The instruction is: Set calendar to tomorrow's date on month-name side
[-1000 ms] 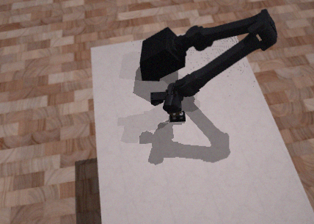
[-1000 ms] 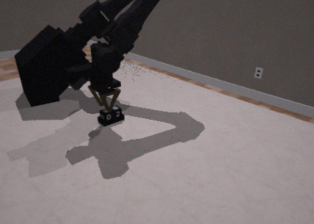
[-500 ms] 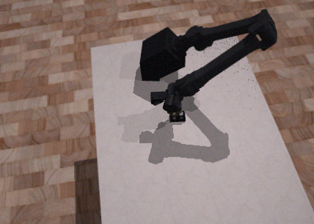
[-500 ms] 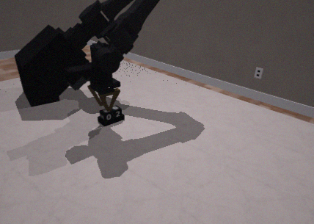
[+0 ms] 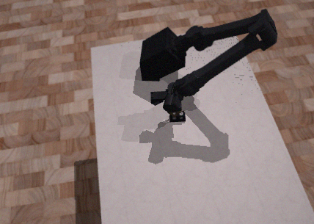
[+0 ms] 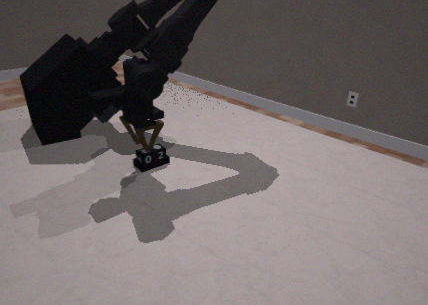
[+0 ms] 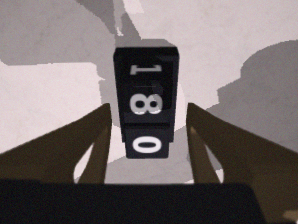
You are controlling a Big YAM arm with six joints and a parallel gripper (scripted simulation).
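The black digit cube is 3 cm below my hand. The rest, counted from my hand: black tray 5 cm below, 2 cm to the left.
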